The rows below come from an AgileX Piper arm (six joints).
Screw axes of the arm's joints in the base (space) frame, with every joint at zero. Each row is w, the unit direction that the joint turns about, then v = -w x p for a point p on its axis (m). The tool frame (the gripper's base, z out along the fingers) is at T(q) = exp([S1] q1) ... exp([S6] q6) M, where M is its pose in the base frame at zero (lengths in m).
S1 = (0, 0, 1, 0, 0, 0)
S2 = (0, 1, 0, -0.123, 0, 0)
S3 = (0, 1, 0, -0.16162, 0, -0.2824)
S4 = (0.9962, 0, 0.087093, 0, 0.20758, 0)
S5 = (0, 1, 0, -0.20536, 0, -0.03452)
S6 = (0.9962, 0, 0.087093, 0, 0.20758, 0)
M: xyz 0.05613 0 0.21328 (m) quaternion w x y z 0.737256 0 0.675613 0
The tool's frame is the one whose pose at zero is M.
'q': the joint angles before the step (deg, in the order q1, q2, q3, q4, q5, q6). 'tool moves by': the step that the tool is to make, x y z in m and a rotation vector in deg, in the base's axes. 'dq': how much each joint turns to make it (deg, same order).
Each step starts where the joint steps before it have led.
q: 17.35, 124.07, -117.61, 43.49, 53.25, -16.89
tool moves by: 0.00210, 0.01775, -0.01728, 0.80, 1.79, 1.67
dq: 1.72, 2.77, -1.02, 1.48, -0.21, -0.26
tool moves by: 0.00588, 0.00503, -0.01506, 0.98, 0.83, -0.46
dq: 0.26, 2.04, -0.12, 1.72, -1.48, -0.77
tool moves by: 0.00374, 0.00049, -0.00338, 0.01, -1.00, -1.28
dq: 0.09, 0.49, 0.00, -0.12, -2.00, -0.12
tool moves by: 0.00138, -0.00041, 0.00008, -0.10, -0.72, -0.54
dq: 0.00, 0.03, 0.00, -0.19, -0.88, -0.13
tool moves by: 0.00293, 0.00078, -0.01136, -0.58, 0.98, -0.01
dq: 0.00, 1.25, 0.00, -0.15, -0.12, -0.10
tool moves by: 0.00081, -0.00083, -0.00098, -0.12, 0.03, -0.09
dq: -0.11, 0.15, -0.08, -0.10, 0.01, 0.00
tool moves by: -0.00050, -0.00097, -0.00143, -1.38, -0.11, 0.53
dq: 0.00, 0.00, -0.01, -1.40, 0.51, 0.01
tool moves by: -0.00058, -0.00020, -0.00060, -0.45, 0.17, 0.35
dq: 0.00, 0.00, 0.01, -0.41, 0.43, 0.00
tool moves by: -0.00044, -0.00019, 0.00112, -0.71, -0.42, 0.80
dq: 0.00, 0.00, -0.37, -0.60, 0.63, -0.46
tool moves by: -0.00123, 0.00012, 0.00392, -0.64, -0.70, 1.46
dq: 0.00, -0.12, -0.73, -0.41, 1.23, -0.91
